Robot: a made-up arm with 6 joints. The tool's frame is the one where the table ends. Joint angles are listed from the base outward.
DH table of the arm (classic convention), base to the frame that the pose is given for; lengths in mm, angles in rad. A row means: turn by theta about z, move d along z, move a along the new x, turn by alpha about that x. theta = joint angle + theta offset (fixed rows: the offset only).
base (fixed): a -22.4, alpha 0, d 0, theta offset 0.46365
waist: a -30, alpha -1.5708, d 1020, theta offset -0.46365
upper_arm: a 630.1, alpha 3.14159, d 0, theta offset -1.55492
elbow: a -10, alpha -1.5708, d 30, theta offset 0.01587
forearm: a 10, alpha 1.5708, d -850, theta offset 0
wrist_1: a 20, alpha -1.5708, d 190, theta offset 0
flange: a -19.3, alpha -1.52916, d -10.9, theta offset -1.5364
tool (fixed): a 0, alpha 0, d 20.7, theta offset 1.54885
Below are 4 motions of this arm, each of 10 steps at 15 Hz.
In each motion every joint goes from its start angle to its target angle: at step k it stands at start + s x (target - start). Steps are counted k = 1, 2, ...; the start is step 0. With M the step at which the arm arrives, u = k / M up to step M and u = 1 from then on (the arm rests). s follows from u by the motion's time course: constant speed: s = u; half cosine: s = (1 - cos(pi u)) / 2; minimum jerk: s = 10 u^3 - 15 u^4 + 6 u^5.
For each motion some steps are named. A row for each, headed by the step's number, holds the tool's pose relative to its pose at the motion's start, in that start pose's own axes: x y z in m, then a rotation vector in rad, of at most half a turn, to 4 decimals.
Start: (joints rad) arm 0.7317 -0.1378 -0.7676 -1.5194 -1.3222 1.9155
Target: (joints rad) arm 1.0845 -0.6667 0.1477 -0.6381 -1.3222 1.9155
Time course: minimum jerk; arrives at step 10
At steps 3, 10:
3: 0.0017 -0.0484 0.1624 -0.2741 0.0856 0.0704
10: -0.2278 0.3845 0.9791 -1.6125 0.3637 -0.1458

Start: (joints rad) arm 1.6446 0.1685 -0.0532 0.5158 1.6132 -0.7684
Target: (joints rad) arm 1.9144 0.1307 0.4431 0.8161 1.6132 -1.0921
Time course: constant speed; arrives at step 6
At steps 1, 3, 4, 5, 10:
1: 0.0926 0.0051 0.0011 0.0537 -0.0305 0.1084
3: 0.2725 0.0370 0.0233 0.1459 -0.0823 0.3219
4: 0.3576 0.0624 0.0449 0.1834 -0.1042 0.4262
5: 0.4379 0.0930 0.0738 0.2148 -0.1237 0.5283
10: 0.5124 0.1279 0.1096 0.2397 -0.1410 0.6278

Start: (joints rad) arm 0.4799 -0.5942 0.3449 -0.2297 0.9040 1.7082
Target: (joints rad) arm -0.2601 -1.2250 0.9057 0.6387 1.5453 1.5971
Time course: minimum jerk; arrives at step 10
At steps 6, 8, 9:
6: 0.1624 -0.9227 0.4199 -0.6207 -0.7596 -1.2909
8: -0.0454 -1.1579 0.7516 -0.8100 -1.1782 -1.7145
9: -0.1007 -1.1871 0.8166 -0.8421 -1.2651 -1.7893

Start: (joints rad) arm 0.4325 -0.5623 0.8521 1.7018 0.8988 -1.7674
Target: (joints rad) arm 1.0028 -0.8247 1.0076 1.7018 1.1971 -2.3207
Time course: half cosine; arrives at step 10
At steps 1, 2, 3, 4, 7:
1: -0.0087 0.0004 0.0118 0.0147 -0.0154 0.0103
2: -0.0357 0.0006 0.0450 0.0568 -0.0593 0.0404
3: -0.0828 -0.0019 0.0939 0.1205 -0.1259 0.0887
4: -0.1505 -0.0099 0.1494 0.1975 -0.2066 0.1515
7: -0.4198 -0.0689 0.2687 0.4164 -0.4426 0.3641

